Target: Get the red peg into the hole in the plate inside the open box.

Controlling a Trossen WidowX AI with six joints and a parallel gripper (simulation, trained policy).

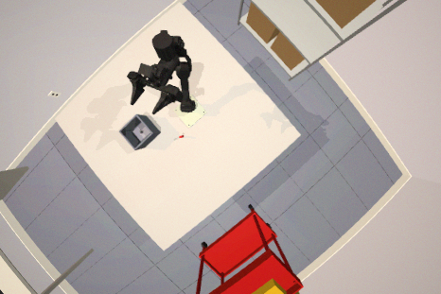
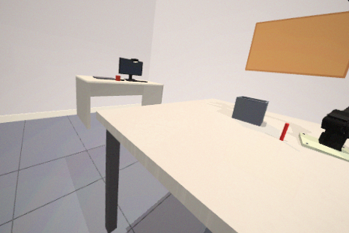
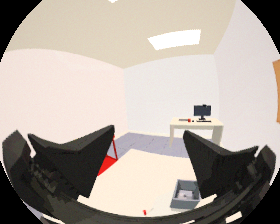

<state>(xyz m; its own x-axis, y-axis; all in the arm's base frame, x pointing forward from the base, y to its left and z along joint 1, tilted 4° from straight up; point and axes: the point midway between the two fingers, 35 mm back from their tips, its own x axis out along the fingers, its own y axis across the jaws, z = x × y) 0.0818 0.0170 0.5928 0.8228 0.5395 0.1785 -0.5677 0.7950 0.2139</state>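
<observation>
My gripper tip is now 580 mm above the red peg, 90 mm to the right of it and 70 mm short of it. From my gripper tip the other things lie so: plate: 570 mm below, 280 mm ahead, 80 mm to the right.
</observation>
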